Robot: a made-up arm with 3 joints. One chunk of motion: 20 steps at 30 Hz.
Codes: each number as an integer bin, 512 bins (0 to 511) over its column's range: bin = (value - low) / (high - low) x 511, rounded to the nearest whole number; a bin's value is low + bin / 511 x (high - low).
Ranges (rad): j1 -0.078..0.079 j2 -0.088..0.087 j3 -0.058..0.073
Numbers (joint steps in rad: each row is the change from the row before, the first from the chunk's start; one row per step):
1: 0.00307 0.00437 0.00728
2: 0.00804 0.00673 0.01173
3: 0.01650 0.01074 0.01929
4: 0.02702 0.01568 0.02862
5: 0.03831 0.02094 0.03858
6: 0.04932 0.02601 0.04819
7: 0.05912 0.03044 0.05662
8: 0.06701 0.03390 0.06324
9: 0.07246 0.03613 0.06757
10: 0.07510 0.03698 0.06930
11: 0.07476 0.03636 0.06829
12: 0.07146 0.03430 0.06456
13: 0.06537 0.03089 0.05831
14: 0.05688 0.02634 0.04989
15: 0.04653 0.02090 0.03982
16: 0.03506 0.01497 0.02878
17: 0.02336 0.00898 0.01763
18: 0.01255 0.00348 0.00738
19: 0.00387 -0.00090 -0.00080
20: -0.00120 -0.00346 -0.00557
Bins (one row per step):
1: 264 270 255
2: 280 277 272
3: 308 288 301
4: 342 303 338
5: 379 318 377
6: 414 333 414
7: 446 346 447
8: 472 356 473
9: 490 362 490
10: 498 365 497
11: 497 363 493
12: 486 357 478
13: 467 347 454
14: 439 334 421
15: 405 318 382
16: 368 301 339
17: 330 283 295
18: 295 267 255
19: 266 254 223
20: 250 247 205

